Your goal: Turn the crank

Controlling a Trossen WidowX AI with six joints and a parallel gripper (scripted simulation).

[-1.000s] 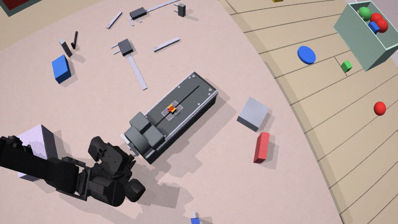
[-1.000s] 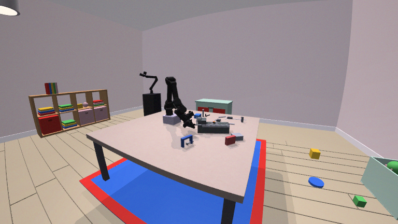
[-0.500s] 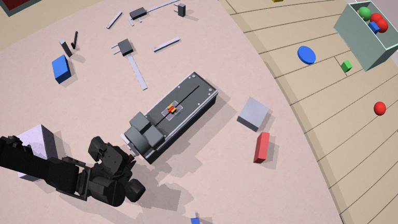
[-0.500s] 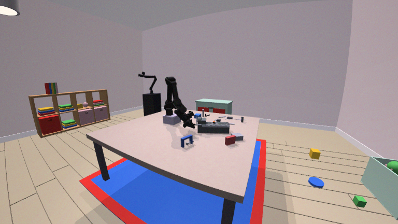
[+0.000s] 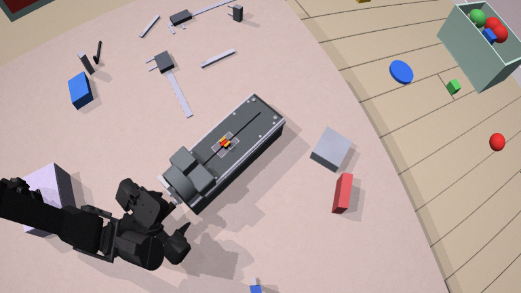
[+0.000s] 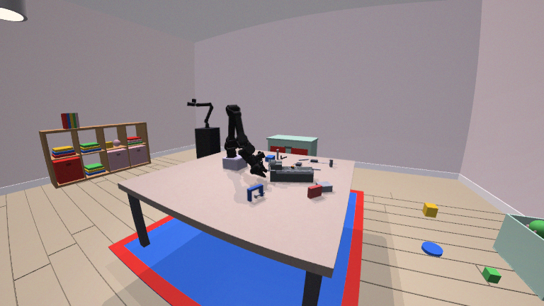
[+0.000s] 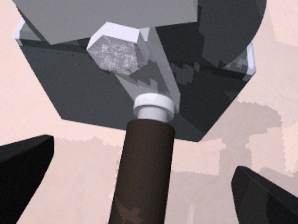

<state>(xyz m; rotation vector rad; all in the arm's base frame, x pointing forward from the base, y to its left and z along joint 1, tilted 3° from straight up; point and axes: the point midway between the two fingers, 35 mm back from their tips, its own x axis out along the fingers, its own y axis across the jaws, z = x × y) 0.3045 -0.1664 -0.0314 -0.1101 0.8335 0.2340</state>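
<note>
Right now my gripper tip is 20 mm past the dark brown crank handle and 30 mm below it. Round my gripper tip: red pointer: 150 mm ahead, 50 mm to the left, 50 mm above; red block: 310 mm ahead, 150 mm to the right, 10 mm below; grey block: 350 mm ahead, 60 mm to the right, 20 mm below.
</note>
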